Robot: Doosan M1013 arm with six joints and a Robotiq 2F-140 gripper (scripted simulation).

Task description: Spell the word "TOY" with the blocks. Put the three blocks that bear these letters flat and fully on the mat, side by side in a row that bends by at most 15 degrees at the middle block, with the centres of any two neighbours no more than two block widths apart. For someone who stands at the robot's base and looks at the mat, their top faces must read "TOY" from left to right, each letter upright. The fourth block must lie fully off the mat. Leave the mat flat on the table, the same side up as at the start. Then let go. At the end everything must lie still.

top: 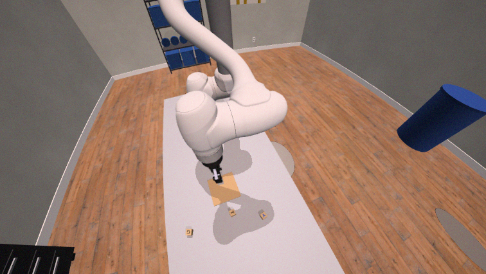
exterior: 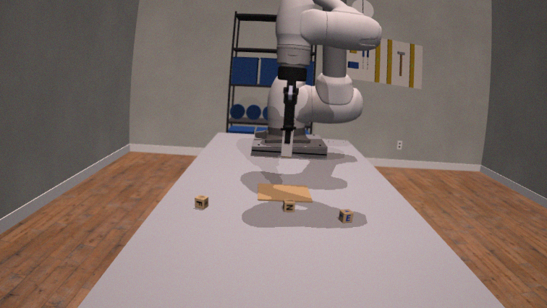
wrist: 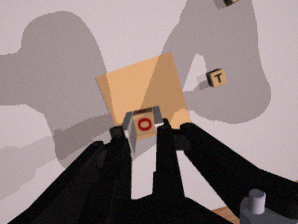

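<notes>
My hand is 140 mm above the tan mat. Also, from my hand: T block 130 mm below, 130 mm ahead.
</notes>
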